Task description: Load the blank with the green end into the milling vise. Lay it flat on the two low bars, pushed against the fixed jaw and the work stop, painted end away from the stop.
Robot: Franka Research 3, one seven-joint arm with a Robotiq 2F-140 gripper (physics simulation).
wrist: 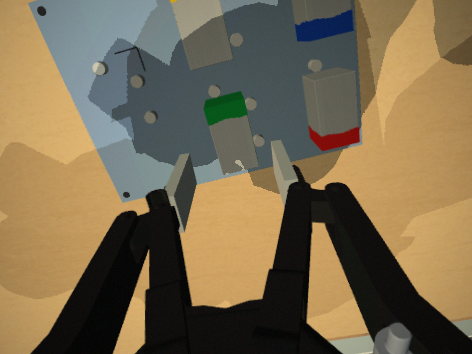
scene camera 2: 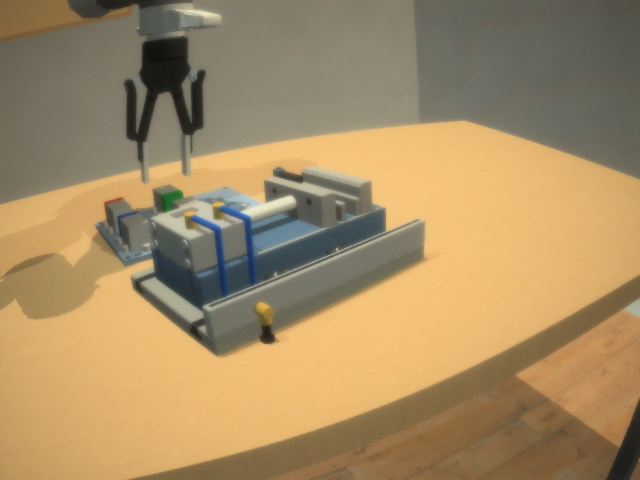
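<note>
The blank with the green end (scene camera 2: 168, 198) (wrist: 231, 134) lies on the blue plate (scene camera 2: 124, 257) (wrist: 112, 172) among round pegs. In the wrist view its green end points away from my gripper. My gripper (scene camera 2: 165, 178) (wrist: 232, 162) is partly open with nothing between its fingers. It hangs above the blank, pointing down; in the wrist view the fingertips stand on either side of the blank's near end. The milling vise (scene camera 2: 305, 253) stands beside the plate, with two grey jaws; the front jaw (scene camera 2: 299, 200) and the rear jaw (scene camera 2: 338, 187) are apart. The low bars and work stop cannot be clearly told.
Blanks with a red end (scene camera 2: 119, 212) (wrist: 332, 107), a blue end (scene camera 2: 135, 228) (wrist: 324, 20) and a yellow end (wrist: 204, 35) lie on the plate. A grey block with blue hoses (scene camera 2: 199, 235) tops the vise's near end. A long grey rail (scene camera 2: 320, 284) and a yellow-topped knob (scene camera 2: 264, 313) stand in front.
</note>
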